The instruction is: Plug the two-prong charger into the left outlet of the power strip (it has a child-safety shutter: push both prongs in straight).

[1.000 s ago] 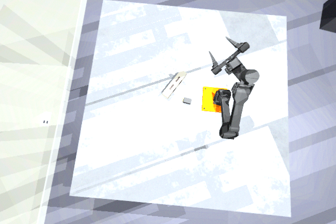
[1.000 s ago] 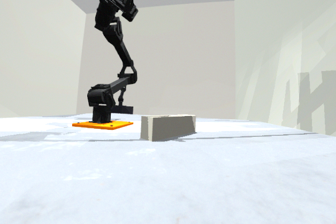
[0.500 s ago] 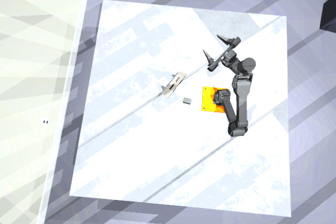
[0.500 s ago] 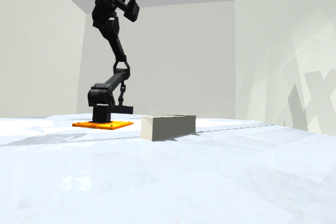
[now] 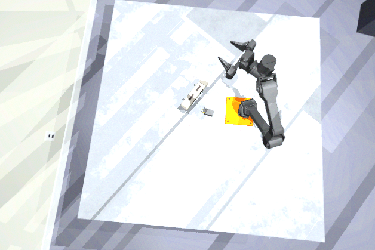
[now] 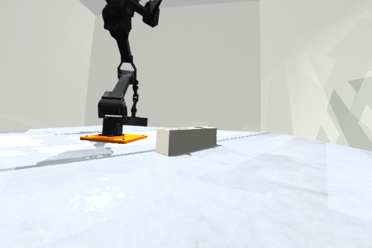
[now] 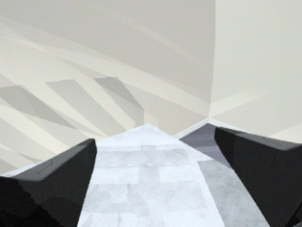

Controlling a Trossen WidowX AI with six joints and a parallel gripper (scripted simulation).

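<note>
Now: gripper tip 360 mm above the two-prong charger, 210 mm to the right of it and 10 mm past it.
</note>
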